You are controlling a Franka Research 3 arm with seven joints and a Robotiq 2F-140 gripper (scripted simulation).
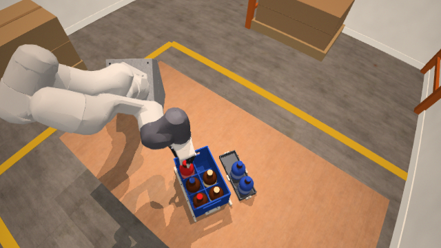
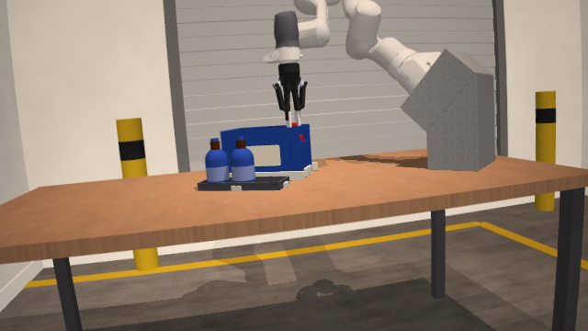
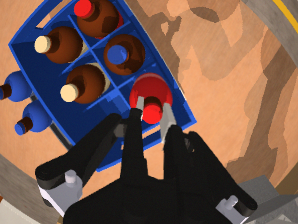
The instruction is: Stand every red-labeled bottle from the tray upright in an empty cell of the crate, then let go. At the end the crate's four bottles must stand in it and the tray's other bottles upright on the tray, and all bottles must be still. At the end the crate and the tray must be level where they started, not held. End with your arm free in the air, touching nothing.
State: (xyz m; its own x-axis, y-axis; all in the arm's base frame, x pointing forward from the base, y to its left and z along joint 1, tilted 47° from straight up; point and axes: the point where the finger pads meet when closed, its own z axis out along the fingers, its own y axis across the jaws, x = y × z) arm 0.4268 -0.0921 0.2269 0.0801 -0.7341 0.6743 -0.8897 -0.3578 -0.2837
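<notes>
Right now the red-labeled bottle is 9 cm below my hand. From my hand the other things lie so: tray 24 cm ahead, 13 cm to the left, 18 cm below; then blue crate 10 cm ahead, 2 cm to the right, 11 cm below.
</notes>
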